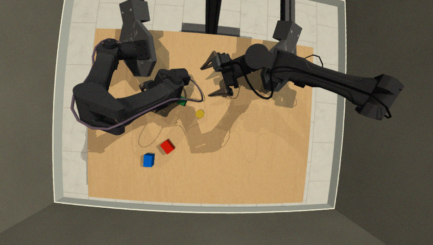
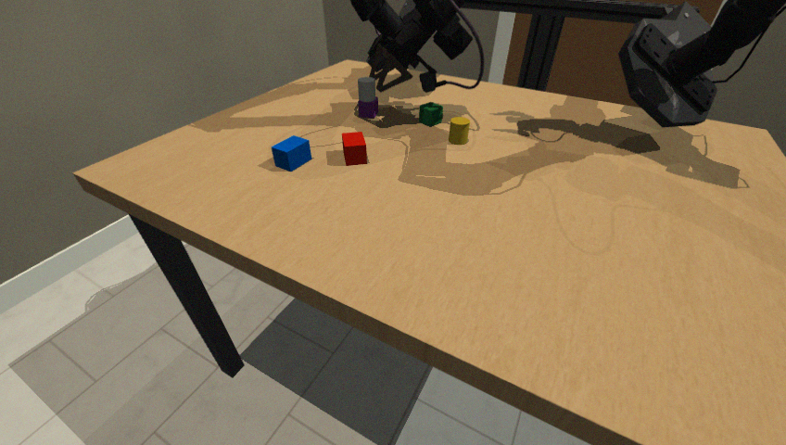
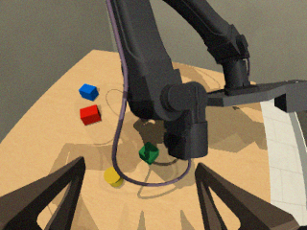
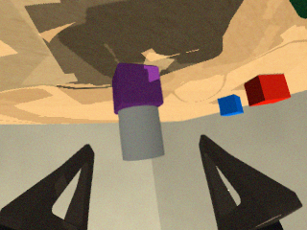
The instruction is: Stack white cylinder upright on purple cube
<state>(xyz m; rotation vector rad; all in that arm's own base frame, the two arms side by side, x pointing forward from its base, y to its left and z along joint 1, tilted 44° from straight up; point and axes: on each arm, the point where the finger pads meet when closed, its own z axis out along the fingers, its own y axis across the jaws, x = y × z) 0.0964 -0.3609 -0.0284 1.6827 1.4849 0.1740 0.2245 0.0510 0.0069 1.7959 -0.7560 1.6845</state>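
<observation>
Right now the white cylinder is 20 mm to the right of my right hand, 20 mm below it and 10 mm ahead of it. Round my right hand: red cube: 210 mm ahead, 80 mm to the left, 60 mm below; then purple cube: 60 mm below, 20 mm to the right, 10 mm ahead; then green cube: 130 mm to the left, 60 mm below, 30 mm behind.
</observation>
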